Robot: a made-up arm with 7 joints. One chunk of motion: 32 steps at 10 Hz.
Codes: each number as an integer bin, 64 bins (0 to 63) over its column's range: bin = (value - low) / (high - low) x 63, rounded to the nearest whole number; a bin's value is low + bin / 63 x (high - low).
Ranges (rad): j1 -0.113..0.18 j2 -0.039..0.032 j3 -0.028..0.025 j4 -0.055..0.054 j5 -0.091..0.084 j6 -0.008..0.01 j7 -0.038..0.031
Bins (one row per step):
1: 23 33 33 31 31 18 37
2: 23 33 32 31 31 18 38
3: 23 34 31 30 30 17 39
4: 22 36 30 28 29 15 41
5: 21 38 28 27 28 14 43
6: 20 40 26 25 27 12 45
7: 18 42 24 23 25 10 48
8: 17 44 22 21 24 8 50
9: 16 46 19 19 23 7 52
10: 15 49 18 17 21 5 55
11: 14 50 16 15 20 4 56
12: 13 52 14 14 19 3 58
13: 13 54 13 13 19 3 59
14: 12 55 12 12 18 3 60
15: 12 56 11 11 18 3 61
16: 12 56 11 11 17 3 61
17: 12 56 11 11 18 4 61
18: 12 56 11 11 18 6 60
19: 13 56 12 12 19 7 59
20: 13 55 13 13 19 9 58
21: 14 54 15 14 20 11 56
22: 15 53 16 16 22 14 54
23: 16 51 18 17 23 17 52
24: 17 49 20 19 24 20 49
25: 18 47 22 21 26 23 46
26: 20 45 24 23 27 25 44
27: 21 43 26 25 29 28 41
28: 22 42 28 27 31 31 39
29: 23 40 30 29 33 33 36
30: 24 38 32 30 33 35 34
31: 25 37 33 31 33 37 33
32: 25 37 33 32 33 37 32
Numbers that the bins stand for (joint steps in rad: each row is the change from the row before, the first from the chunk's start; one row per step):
1: -0.00603 -0.00181 -0.00024 -0.00137 -0.00489 -0.00286 0.00252
2: -0.00603 -0.00181 -0.00108 -0.00137 -0.00489 -0.00286 0.00362
3: -0.00603 -0.00068 -0.00192 -0.00310 -0.00767 -0.00314 0.00471
4: -0.01068 0.00157 -0.00276 -0.00656 -0.01044 -0.00371 0.00690
5: -0.01533 0.00383 -0.00444 -0.00829 -0.01322 -0.00400 0.00910
6: -0.01998 0.00608 -0.00613 -0.01175 -0.01600 -0.00457 0.01129
7: -0.02929 0.00833 -0.00781 -0.01521 -0.02156 -0.00514 0.01457
8: -0.03394 0.01059 -0.00949 -0.01867 -0.02433 -0.00571 0.01676
9: -0.03859 0.01284 -0.01202 -0.02213 -0.02711 -0.00600 0.01895
10: -0.04324 0.01622 -0.01286 -0.02559 -0.03267 -0.00657 0.02224
11: -0.04789 0.01735 -0.01454 -0.02905 -0.03544 -0.00686 0.02333
12: -0.05254 0.01960 -0.01622 -0.03078 -0.03822 -0.00714 0.02552
13: -0.05254 0.02186 -0.01706 -0.03251 -0.03822 -0.00714 0.02662
14: -0.05719 0.02298 -0.01790 -0.03424 -0.04100 -0.00714 0.02771
15: -0.05719 0.02411 -0.01875 -0.03597 -0.04100 -0.00714 0.02881
16: -0.05719 0.02411 -0.01875 -0.03597 -0.04378 -0.00714 0.02881
17: -0.05719 0.02411 -0.01875 -0.03597 -0.04100 -0.00686 0.02881
18: -0.05719 0.02411 -0.01875 -0.03597 -0.04100 -0.00629 0.02771
19: -0.05254 0.02411 -0.01790 -0.03424 -0.03822 -0.00600 0.02662
20: -0.05254 0.02298 -0.01706 -0.03251 -0.03822 -0.00543 0.02552
21: -0.04789 0.02186 -0.01538 -0.03078 -0.03544 -0.00486 0.02333
22: -0.04324 0.02073 -0.01454 -0.02732 -0.02989 -0.00400 0.02114
23: -0.03859 0.01848 -0.01286 -0.02559 -0.02711 -0.00314 0.01895
24: -0.03394 0.01622 -0.01117 -0.02213 -0.02433 -0.00229 0.01567
25: -0.02929 0.01397 -0.00949 -0.01867 -0.01878 -0.00143 0.01238
26: -0.01998 0.01171 -0.00781 -0.01521 -0.01600 -0.00086 0.01019
27: -0.01533 0.00946 -0.00613 -0.01175 -0.01044 0.00000 0.00690
28: -0.01068 0.00833 -0.00444 -0.00829 -0.00489 0.00086 0.00471
29: -0.00603 0.00608 -0.00276 -0.00483 0.00067 0.00143 0.00143
30: -0.00138 0.00383 -0.00108 -0.00310 0.00067 0.00200 -0.00076
31: 0.00327 0.00270 -0.00024 -0.00137 0.00067 0.00257 -0.00186
32: 0.00327 0.00270 -0.00024 0.00037 0.00067 0.00257 -0.00295

